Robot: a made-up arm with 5 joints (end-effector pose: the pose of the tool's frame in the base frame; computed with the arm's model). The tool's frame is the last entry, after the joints. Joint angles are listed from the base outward.
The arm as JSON. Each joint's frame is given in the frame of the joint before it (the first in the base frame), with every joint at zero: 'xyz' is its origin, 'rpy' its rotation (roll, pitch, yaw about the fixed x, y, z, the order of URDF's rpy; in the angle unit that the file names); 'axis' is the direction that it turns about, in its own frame. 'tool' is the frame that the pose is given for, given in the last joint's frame.
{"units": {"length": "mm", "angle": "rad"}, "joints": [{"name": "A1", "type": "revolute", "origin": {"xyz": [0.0, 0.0, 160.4], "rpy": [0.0, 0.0, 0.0]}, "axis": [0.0, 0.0, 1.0]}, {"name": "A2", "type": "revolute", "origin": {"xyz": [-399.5, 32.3, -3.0], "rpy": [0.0, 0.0, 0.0]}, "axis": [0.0, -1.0, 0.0]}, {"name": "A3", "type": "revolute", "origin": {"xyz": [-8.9, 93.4, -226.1], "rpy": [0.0, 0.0, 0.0]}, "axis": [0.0, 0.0, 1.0]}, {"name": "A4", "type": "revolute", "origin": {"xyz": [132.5, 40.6, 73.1], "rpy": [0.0, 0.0, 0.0]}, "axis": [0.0, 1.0, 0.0]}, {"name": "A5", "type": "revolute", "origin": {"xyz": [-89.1, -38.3, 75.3], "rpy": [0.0, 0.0, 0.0]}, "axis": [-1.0, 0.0, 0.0]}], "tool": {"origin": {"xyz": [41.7, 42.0, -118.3], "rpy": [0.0, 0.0, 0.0]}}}
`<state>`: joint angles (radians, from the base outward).
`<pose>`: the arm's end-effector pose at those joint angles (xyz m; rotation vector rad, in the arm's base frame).
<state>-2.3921 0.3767 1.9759 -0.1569 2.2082</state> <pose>0.3897 0.0419 0.1377 -2.5124 0.4934 -0.1524</pose>
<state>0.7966 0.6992 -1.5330 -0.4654 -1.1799</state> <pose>-0.2150 -0.1177 0.1491 1.5272 -1.1824 -0.3496</pose>
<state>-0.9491 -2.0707 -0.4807 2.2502 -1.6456</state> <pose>-0.3208 0.6353 0.0087 0.3760 -1.1385 1.1088</pose>
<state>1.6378 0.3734 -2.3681 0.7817 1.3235</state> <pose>-0.0931 -0.5079 -0.0064 -0.5844 1.0471 0.1143</pose>
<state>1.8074 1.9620 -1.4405 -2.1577 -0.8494</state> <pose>0.0526 -0.2497 0.3538 1.6859 -2.1086 -1.3003</pose>
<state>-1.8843 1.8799 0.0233 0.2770 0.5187</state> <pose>0.1769 0.1968 0.2763 -1.8344 -0.6995 -1.7621</pose>
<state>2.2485 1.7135 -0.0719 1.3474 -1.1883</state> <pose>0.0243 -0.4120 0.3586 1.0528 1.2444 2.0662</pose>
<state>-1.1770 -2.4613 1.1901 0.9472 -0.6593</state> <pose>0.0886 0.4873 0.2857 -2.2672 -1.6714 -0.6610</pose>
